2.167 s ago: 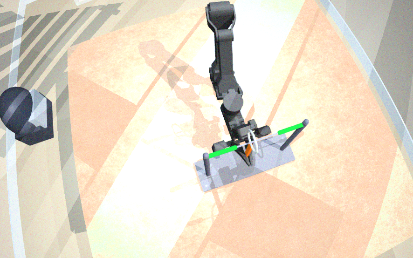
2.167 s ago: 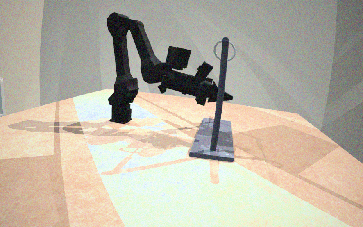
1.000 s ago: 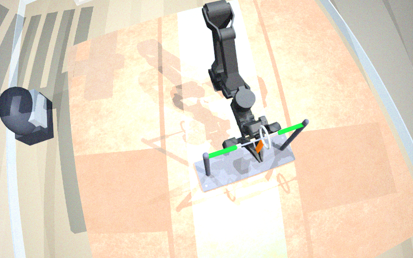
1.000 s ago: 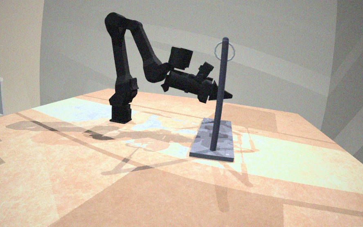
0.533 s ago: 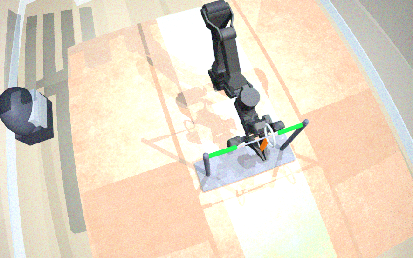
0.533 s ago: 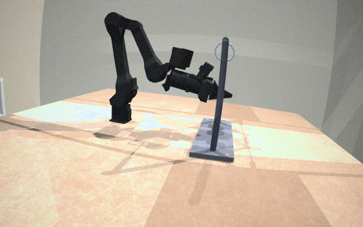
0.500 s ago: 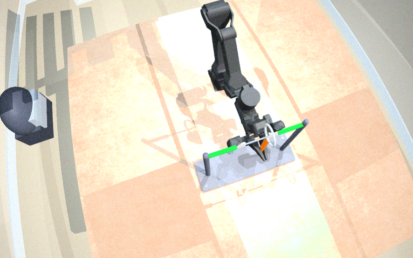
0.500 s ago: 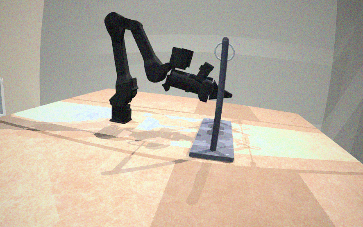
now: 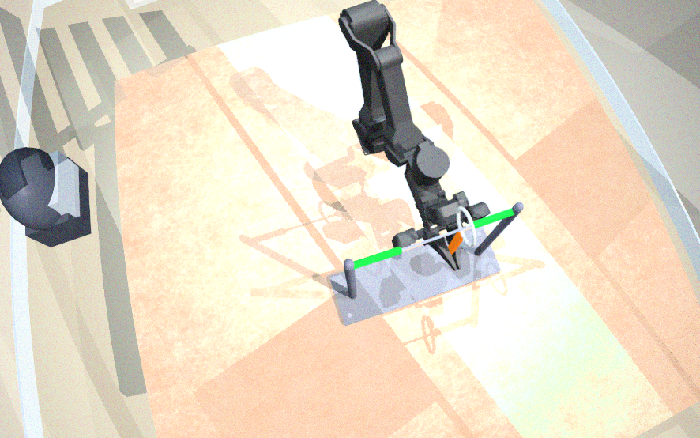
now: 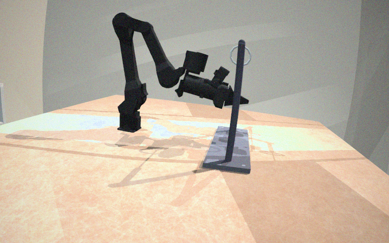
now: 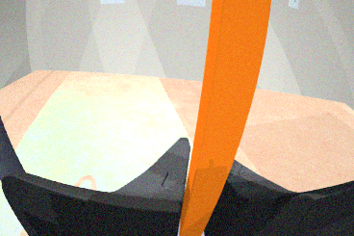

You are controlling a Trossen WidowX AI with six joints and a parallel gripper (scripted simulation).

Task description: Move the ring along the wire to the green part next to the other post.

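Now: gripper tip 9 cm below the ring with orange handle and 4 cm past it.
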